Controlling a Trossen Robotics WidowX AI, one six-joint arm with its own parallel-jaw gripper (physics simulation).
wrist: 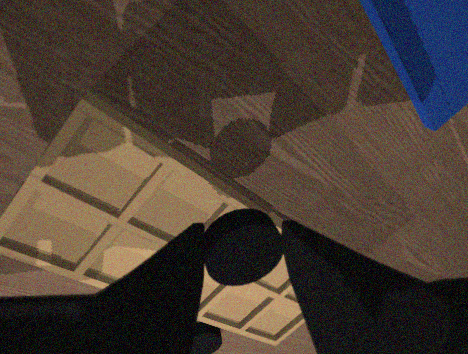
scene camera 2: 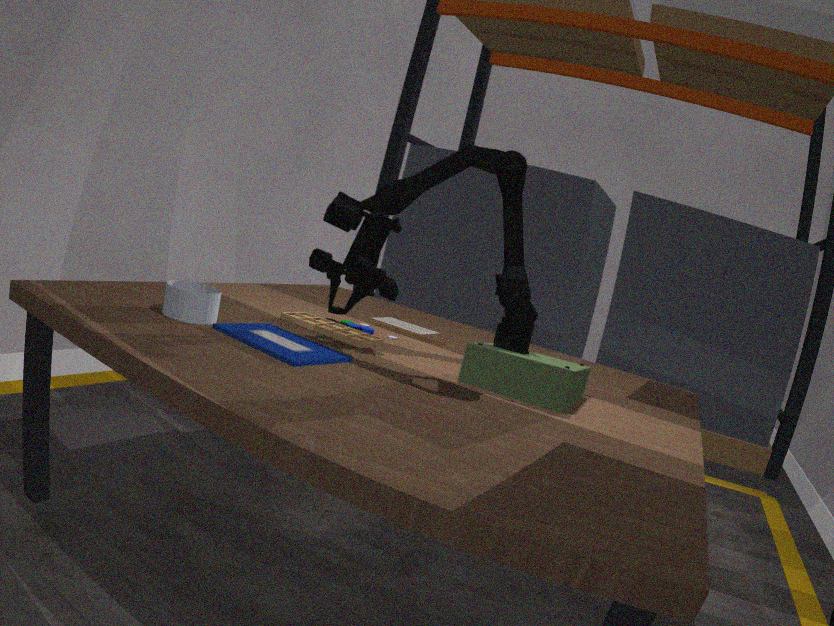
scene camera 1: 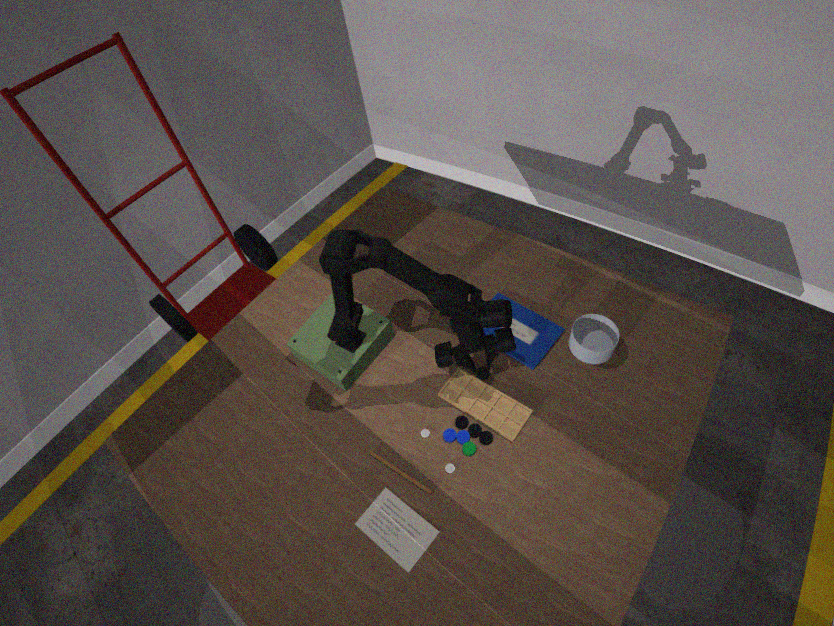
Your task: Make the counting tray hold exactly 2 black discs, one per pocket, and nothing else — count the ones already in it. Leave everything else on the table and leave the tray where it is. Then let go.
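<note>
My gripper (scene camera 1: 480,372) (scene camera 2: 338,310) (wrist: 243,232) is shut on a black disc (wrist: 243,247), held tilted between the fingertips above the long edge of the tray. The wooden counting tray (scene camera 1: 479,415) (wrist: 120,218) has two rows of square pockets. No disc shows in the pockets that can be seen; the fingers and held disc cover some in the wrist view. Three more black discs lie on the table beside the tray: one black disc (scene camera 1: 461,421), a second black disc (scene camera 1: 474,429) and a third black disc (scene camera 1: 485,437).
Near them lie two blue discs (scene camera 1: 449,435) (scene camera 1: 462,436), a green disc (scene camera 1: 468,448) and two white discs (scene camera 1: 425,433) (scene camera 1: 450,468). A thin stick (scene camera 1: 402,472) and printed paper (scene camera 1: 397,539) lie farther off. A blue panel (scene camera 1: 542,350) (wrist: 445,50) and pale round bin (scene camera 1: 594,350) (scene camera 2: 191,304) stand beyond the tray.
</note>
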